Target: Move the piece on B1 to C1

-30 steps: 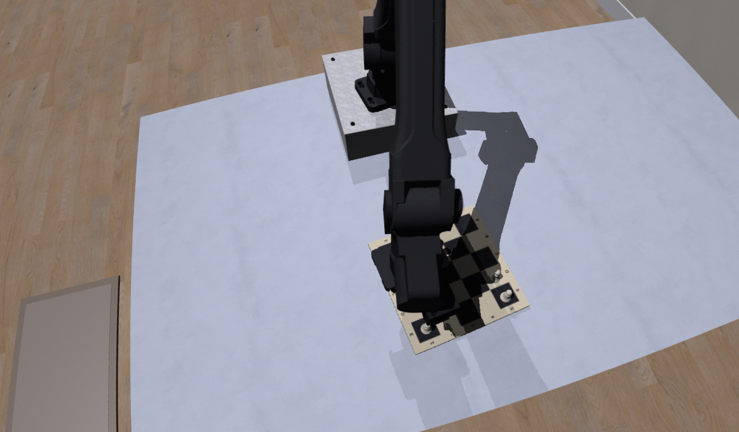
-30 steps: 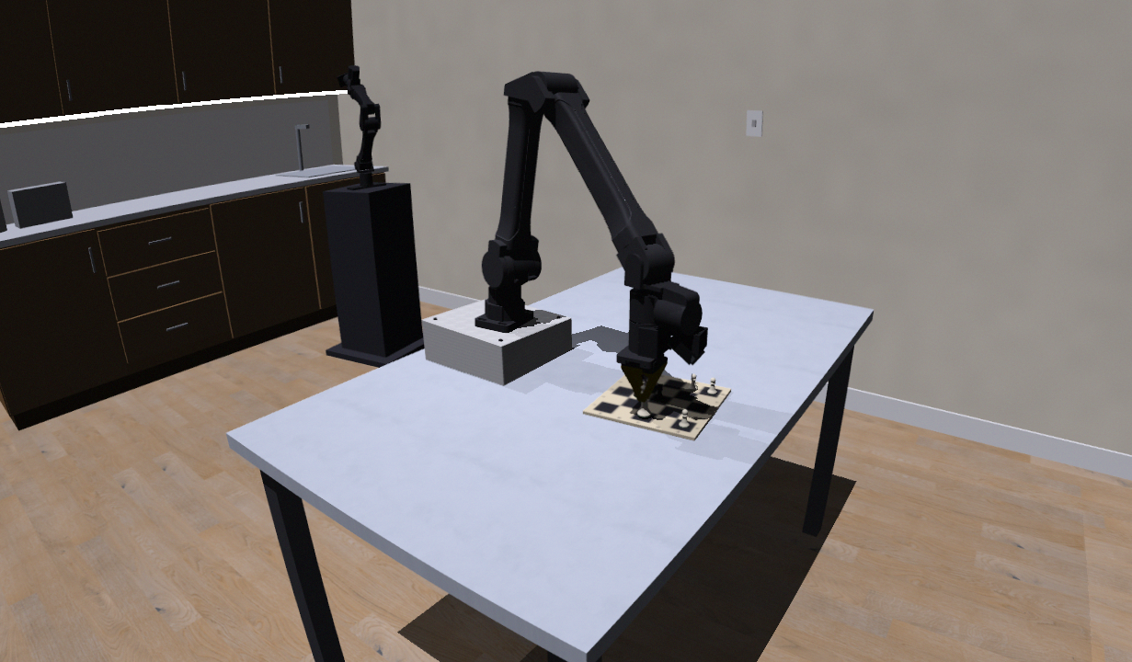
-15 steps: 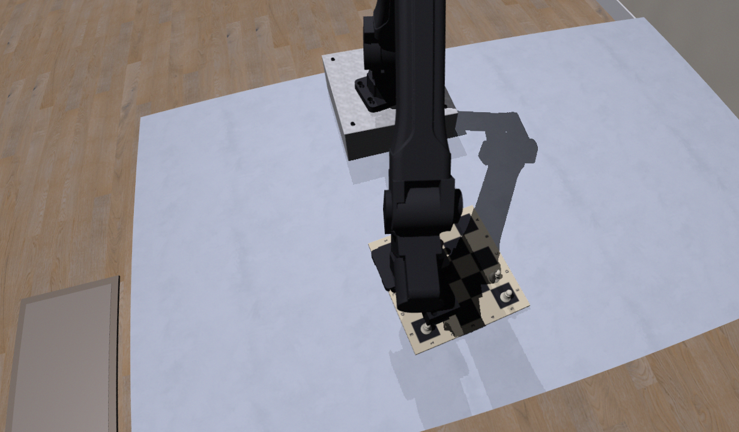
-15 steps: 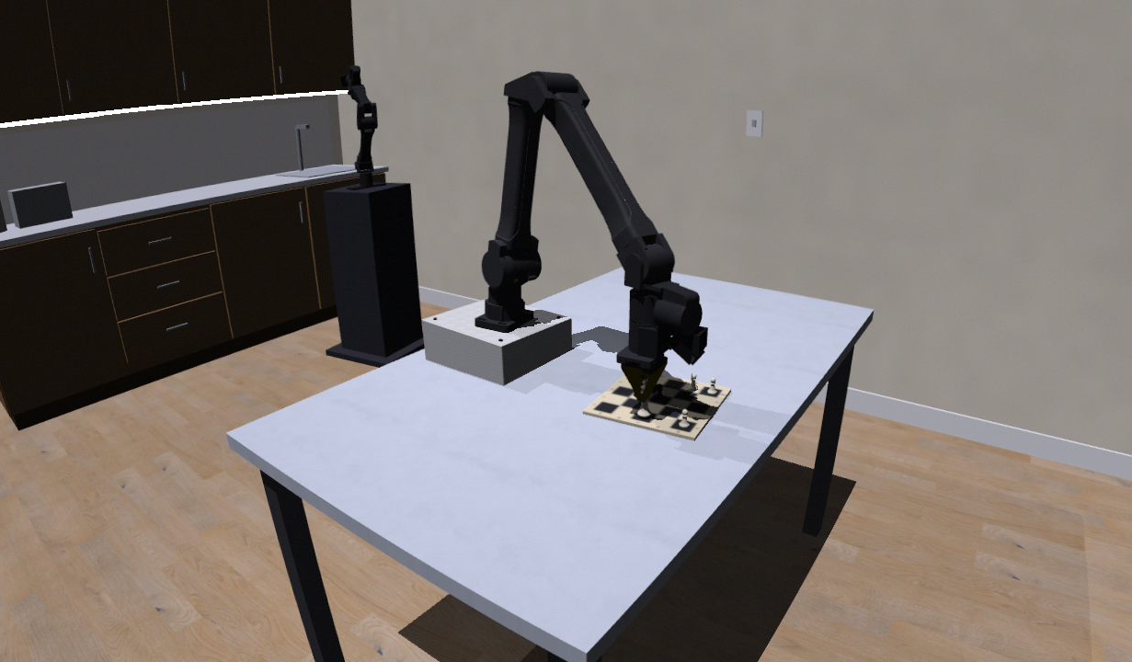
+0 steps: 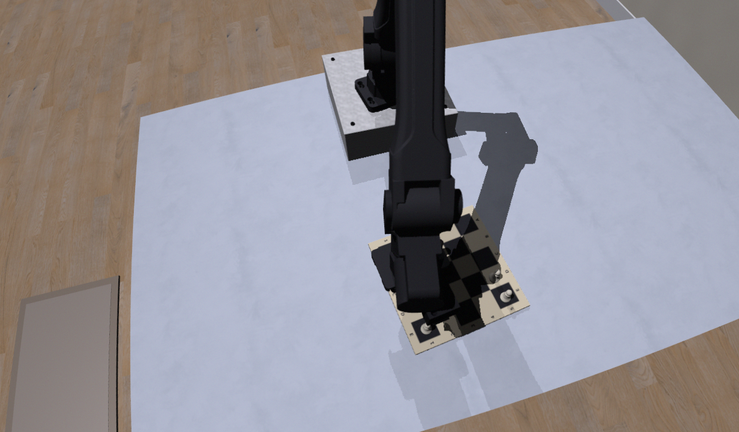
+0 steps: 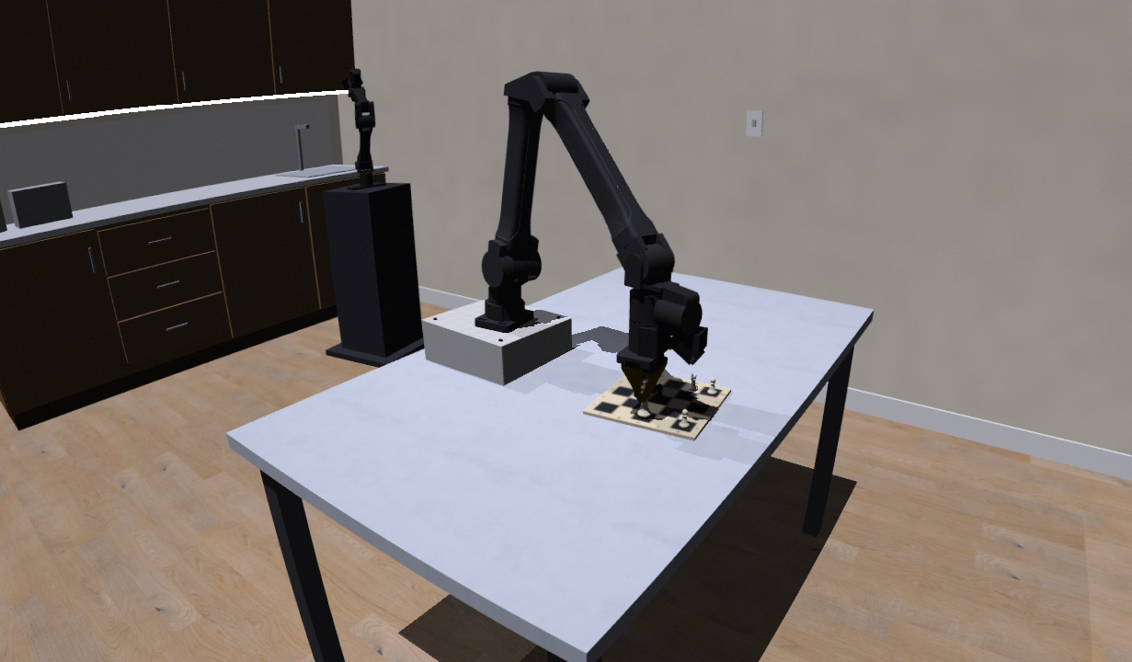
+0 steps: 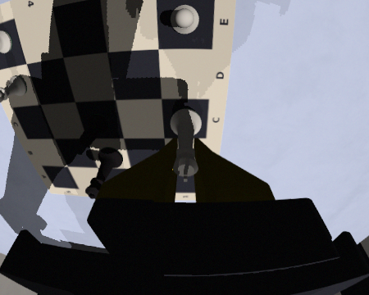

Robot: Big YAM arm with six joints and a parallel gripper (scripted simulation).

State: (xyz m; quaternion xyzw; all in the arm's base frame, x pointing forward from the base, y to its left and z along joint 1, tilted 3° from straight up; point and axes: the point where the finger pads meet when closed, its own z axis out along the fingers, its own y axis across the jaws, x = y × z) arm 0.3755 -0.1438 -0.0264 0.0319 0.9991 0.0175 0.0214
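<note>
Right now my hand is right at the tall white piece. From my hand the other things lie so: black piece 3 cm behind, 8 cm to the left, 2 cm below; chessboard 1 cm ahead, 8 cm to the left, 4 cm below.
</note>
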